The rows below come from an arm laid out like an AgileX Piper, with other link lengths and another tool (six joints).
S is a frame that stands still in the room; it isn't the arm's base.
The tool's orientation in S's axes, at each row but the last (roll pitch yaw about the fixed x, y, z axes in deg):
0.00, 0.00, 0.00
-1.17, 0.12, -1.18
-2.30, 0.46, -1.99
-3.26, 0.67, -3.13
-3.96, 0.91, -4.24
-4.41, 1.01, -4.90
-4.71, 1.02, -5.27
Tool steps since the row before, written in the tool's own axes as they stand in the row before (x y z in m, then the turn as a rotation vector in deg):
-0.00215, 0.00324, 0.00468, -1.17, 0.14, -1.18
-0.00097, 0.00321, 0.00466, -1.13, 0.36, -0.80
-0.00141, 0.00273, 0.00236, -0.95, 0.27, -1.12
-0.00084, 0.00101, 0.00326, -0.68, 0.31, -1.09
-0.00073, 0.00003, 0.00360, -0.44, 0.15, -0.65
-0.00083, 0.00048, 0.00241, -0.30, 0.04, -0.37
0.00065, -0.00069, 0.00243, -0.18, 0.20, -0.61
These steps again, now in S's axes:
-0.00215, 0.00324, 0.00468, -1.17, 0.14, -1.18
-0.00089, 0.00332, 0.00460, -1.12, 0.37, -0.80
-0.00129, 0.00287, 0.00226, -0.95, 0.26, -1.12
-0.00074, 0.00124, 0.00321, -0.68, 0.28, -1.10
-0.00065, 0.00033, 0.00360, -0.44, 0.14, -0.65
-0.00073, 0.00073, 0.00238, -0.30, 0.04, -0.37
0.00065, -0.00055, 0.00247, -0.18, 0.17, -0.62

